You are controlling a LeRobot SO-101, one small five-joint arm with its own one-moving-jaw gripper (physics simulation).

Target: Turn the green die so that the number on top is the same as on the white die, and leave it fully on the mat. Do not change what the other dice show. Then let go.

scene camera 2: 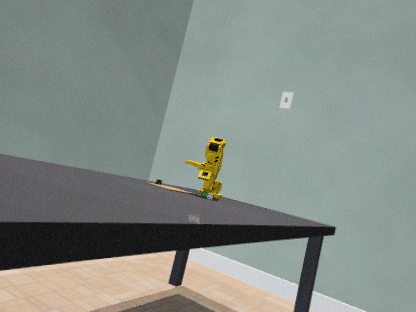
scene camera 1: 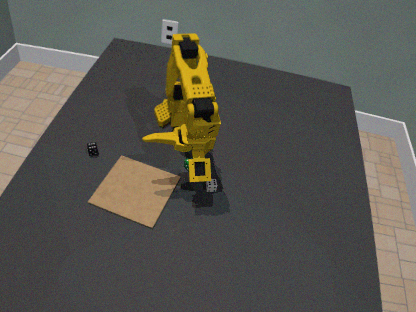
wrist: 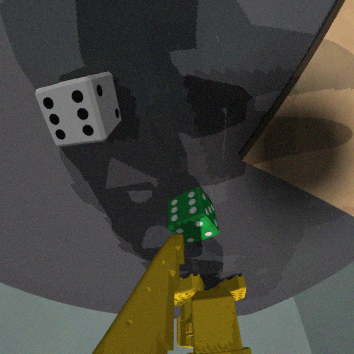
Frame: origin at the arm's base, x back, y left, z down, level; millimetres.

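Where they show: hand, its tool point: (scene camera 2: 206,188) (wrist: 182,244); arm's base, origin of its link: (scene camera 1: 174,122) (wrist: 209,281).
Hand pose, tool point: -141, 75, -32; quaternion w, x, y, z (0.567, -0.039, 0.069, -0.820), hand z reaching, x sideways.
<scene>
Each offset is from my tool point to the centre of the thing, as dx, dy, dz. Level surfaces: height alone.
The green die @[+8, -9, +22] (scene camera 1: 186,164) (scene camera 2: 204,194) (wrist: 194,215) sits on the dark table off the mat, near the mat's corner. In the wrist view its lower, foreshortened face looks like the top, with what seem four pips; a six faces up and left in that view. The white die @[-37, +46, +22] (scene camera 1: 212,185) (scene camera 2: 210,196) (wrist: 77,110) shows six on top and stands apart from it. My gripper (scene camera 1: 171,151) (scene camera 2: 194,176) (wrist: 176,240) is fully open and empty. Its notched jaw tip overlaps the green die's lower edge in the wrist view; contact cannot be told. The mat @[-85, -102, +30] (scene camera 1: 135,190) (scene camera 2: 172,188) (wrist: 310,180) is tan.
A black die @[-10, -225, +22] (scene camera 1: 92,149) (scene camera 2: 158,181) with six pips on top stands beyond the mat's far left corner. The arm's body and base stand behind the gripper. The dark table @[dz +32] (scene camera 1: 280,210) (scene camera 2: 90,200) carries everything, with the arm's shadow across the dice area.
</scene>
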